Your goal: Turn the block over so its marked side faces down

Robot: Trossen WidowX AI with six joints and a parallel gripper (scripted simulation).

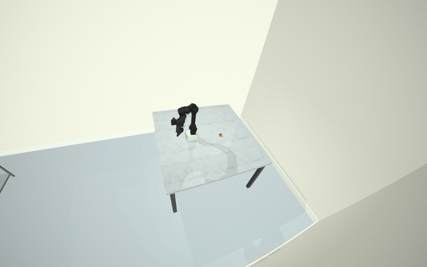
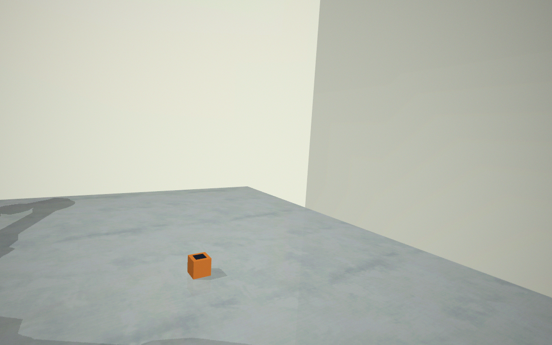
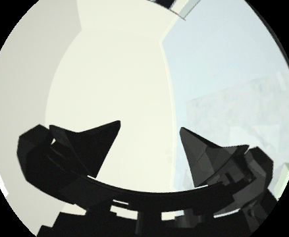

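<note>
Now: gripper tip 60 cm short of the block, 45 cm above it and 38 cm to the right of it.
</note>
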